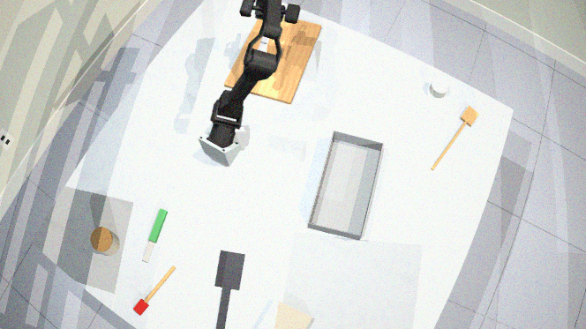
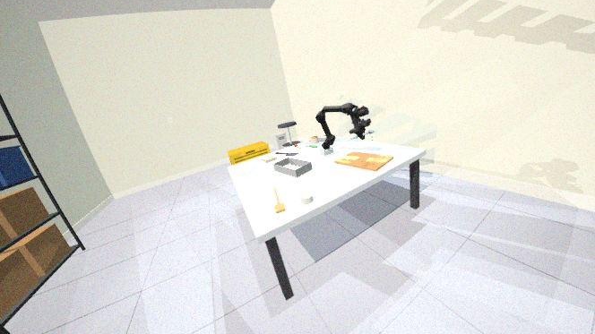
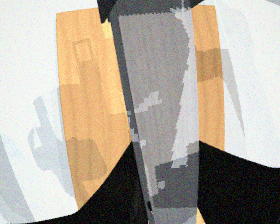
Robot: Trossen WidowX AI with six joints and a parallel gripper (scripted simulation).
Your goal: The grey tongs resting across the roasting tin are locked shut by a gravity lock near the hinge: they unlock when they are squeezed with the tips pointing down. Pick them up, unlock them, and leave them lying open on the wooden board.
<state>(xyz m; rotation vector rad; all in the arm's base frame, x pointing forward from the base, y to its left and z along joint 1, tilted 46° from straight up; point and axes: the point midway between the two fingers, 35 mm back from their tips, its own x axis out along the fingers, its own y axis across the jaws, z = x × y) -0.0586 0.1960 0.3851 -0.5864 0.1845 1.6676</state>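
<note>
My gripper tip is now 160 mm above the wooden board, 20 mm to the left of it and 10 mm short of it. From my gripper tip the other things lie so: green-handled tool 790 mm to the right, 160 mm below, 30 mm ahead; then white cylinder 590 mm ahead, 150 mm to the left, 150 mm below; then grey roasting tin 450 mm ahead, 340 mm to the right, 140 mm below.
</note>
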